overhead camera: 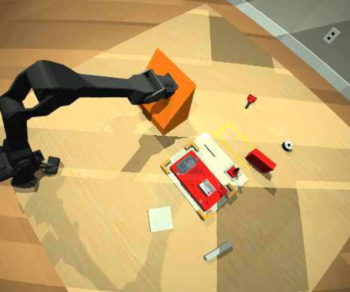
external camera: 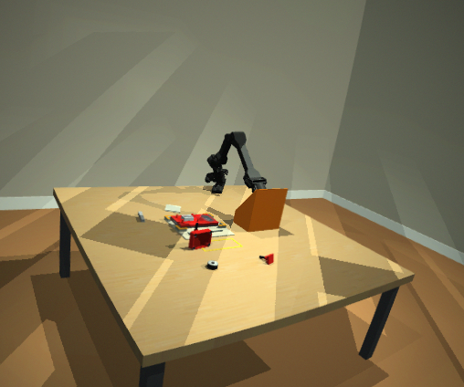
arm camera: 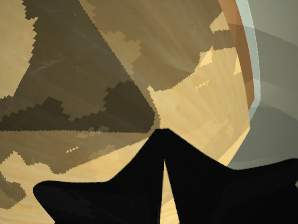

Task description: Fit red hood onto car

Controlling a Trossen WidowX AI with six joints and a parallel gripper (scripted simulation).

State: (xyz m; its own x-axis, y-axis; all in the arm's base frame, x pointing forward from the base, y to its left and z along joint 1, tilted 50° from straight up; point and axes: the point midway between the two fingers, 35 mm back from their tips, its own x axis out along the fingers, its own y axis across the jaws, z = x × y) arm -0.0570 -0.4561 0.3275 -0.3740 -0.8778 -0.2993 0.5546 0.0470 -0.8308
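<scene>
The red hood lies 470 mm ahead of my gripper tip, 730 mm to the left of it and 30 mm above it. Also, from my gripper tip: grey bar 630 mm ahead, 420 mm to the left; grey engine block 440 mm ahead, 510 mm to the left, 20 mm above; white pad 440 mm ahead, 310 mm to the left.
</scene>
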